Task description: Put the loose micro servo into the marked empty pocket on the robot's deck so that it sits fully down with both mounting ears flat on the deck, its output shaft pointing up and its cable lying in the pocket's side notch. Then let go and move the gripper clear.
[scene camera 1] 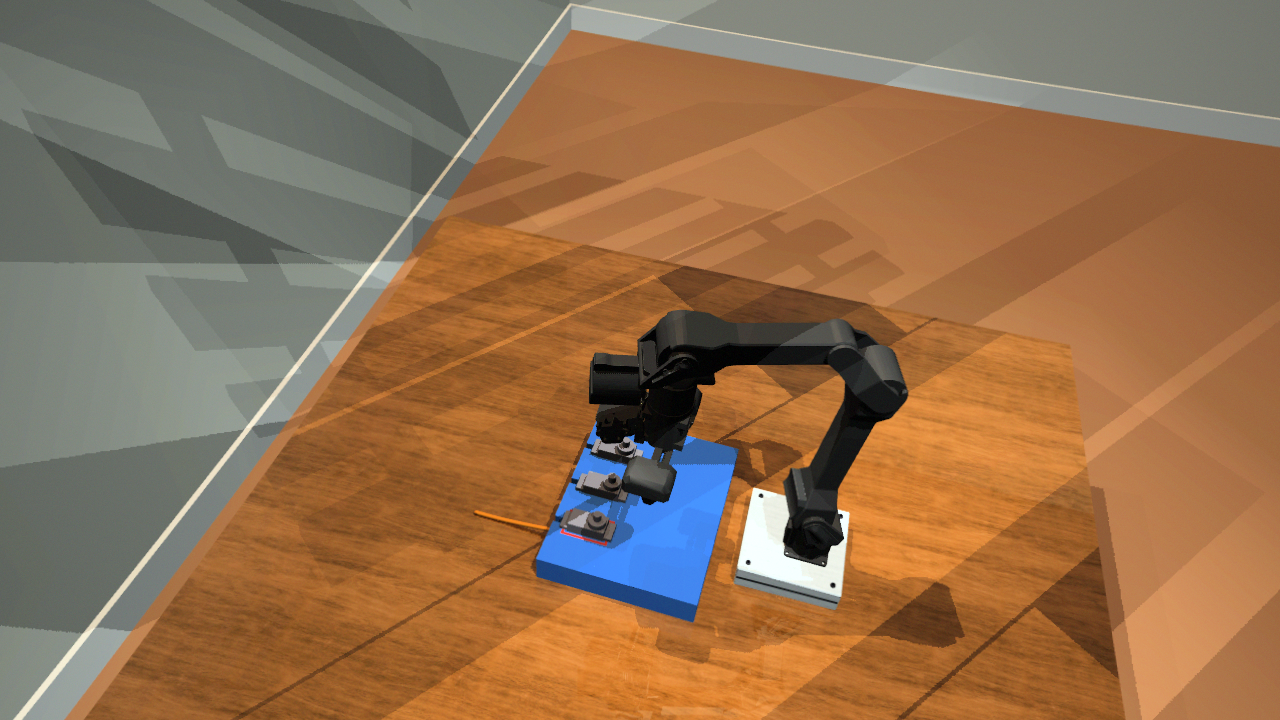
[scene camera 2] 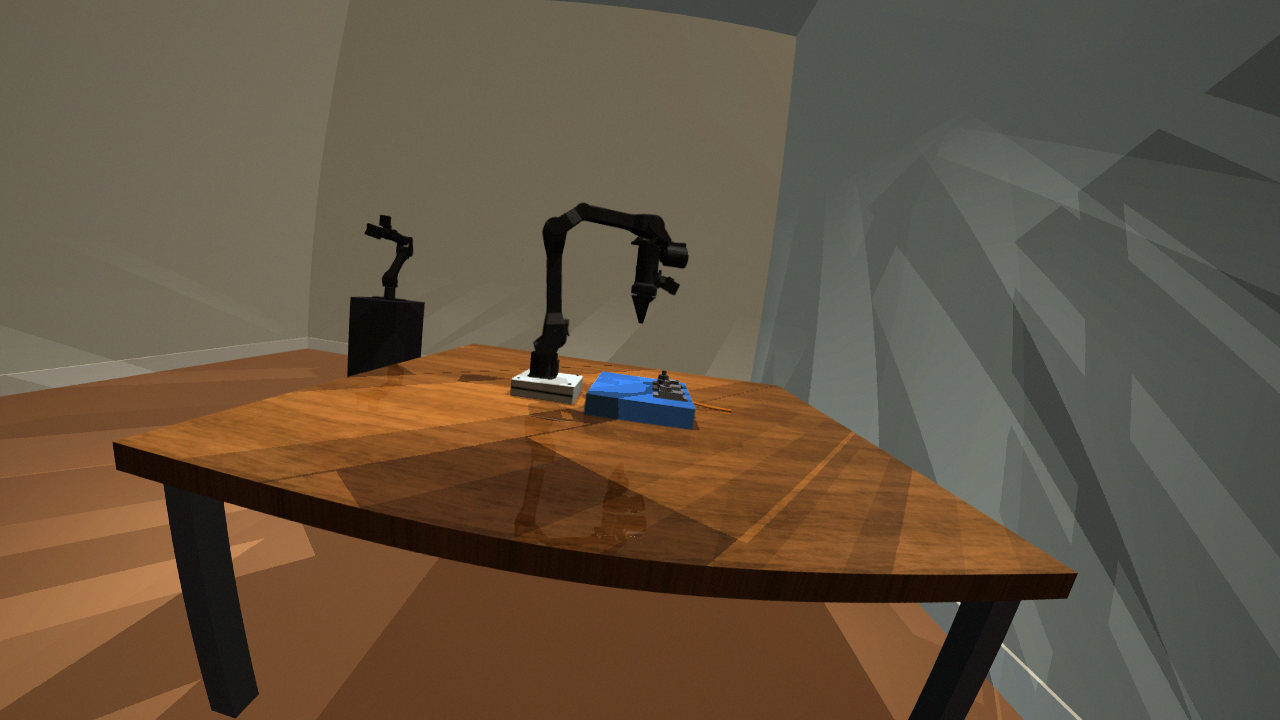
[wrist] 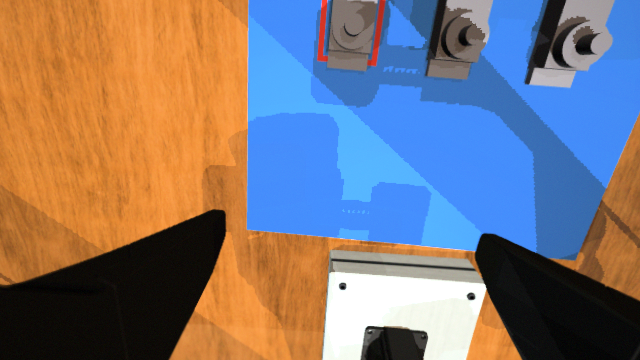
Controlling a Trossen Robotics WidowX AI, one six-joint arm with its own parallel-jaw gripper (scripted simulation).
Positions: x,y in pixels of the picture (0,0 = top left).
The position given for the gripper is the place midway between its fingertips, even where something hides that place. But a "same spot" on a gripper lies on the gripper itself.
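The gripper appears in scene camera 1 (656,477), and scene camera 2 and the wrist view show the gripper as well. On a blue deck, the point (scene camera 1: 658,557) is the same spot as (scene camera 2: 625,378). On the gripper, (scene camera 2: 648,305) is the same spot as (wrist: 144,293).
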